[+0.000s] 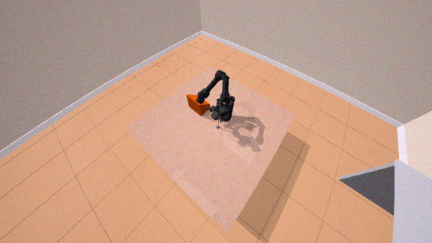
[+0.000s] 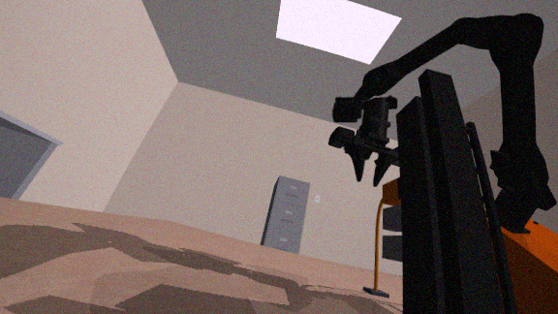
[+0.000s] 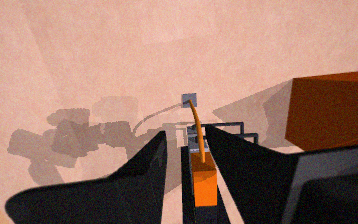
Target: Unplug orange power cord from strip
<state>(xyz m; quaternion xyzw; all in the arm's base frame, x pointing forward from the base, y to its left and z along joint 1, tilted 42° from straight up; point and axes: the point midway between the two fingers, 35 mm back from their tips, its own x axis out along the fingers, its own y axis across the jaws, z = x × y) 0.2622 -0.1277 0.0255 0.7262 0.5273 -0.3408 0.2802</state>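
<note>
My gripper tip is 90 mm to the right of the orange plug and 20 mm above it.
</note>
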